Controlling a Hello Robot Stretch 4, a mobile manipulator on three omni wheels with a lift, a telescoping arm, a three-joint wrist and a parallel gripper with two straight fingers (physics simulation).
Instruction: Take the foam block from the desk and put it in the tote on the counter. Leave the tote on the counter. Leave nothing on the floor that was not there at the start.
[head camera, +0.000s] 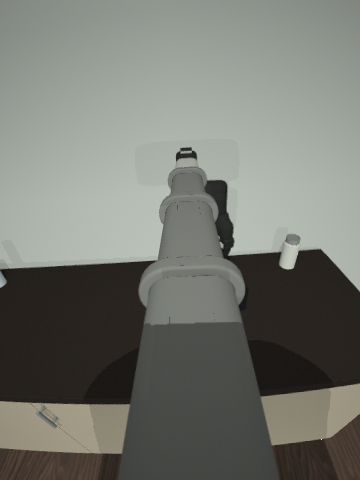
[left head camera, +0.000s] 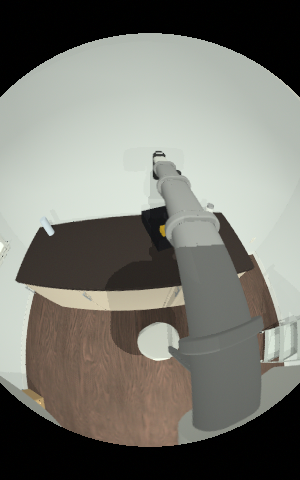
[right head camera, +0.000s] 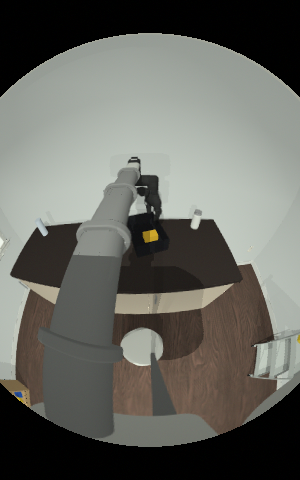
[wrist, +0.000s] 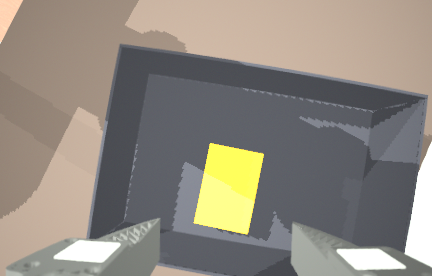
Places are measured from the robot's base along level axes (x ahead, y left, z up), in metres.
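Pixels of known places: gripper, fingertip midpoint: (right head camera: 151, 216) (wrist: 225, 241); robot's base at its link origin: (left head camera: 157, 340) (right head camera: 142, 345).
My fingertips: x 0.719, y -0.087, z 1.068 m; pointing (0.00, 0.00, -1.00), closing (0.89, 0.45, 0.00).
For each thing: its top centre in the pictures, then the offset to it from my fingertips. Level surfaces: height alone.
- yellow foam block at its top centre: (wrist: 228, 188) (right head camera: 149, 233) (left head camera: 167, 226) 0.002 m back, 0.012 m left, 0.137 m down
- dark tote at its top centre: (wrist: 259, 174) (right head camera: 145, 225) (left head camera: 162, 219) 0.012 m ahead, 0.043 m left, 0.085 m down
- dark counter top at its surface level: 0.185 m down
- white bottle with a grey cap, top centre: (head camera: 293, 237) (right head camera: 198, 210) 0.132 m ahead, 0.337 m right, 0.037 m down
- pale blue cylinder at its top centre: (left head camera: 42, 218) (right head camera: 36, 219) 0.064 m ahead, 0.995 m left, 0.015 m down
The yellow foam block (left head camera: 163, 230) (right head camera: 150, 236) (wrist: 229, 188) lies flat on the floor of the dark tote (left head camera: 154, 226) (right head camera: 159, 247) (wrist: 250, 112), toward the tote wall nearest the fingers in the wrist view. The tote stands on the dark counter top (head camera: 65, 325) (left head camera: 75, 255) (right head camera: 205, 255). My gripper (wrist: 225, 241) is open and empty, above the tote, with a fingertip on each side of the view and the block apart from both. In the head view the arm hides the block and most of the tote.
A white bottle with a grey cap (head camera: 289, 252) (right head camera: 196, 220) stands on the counter's right part. A pale blue cylinder (left head camera: 47, 226) (right head camera: 41, 227) stands at the left end. The wall is close behind the tote. A white round disc (left head camera: 157, 341) (right head camera: 142, 346) shows on the floor in front.
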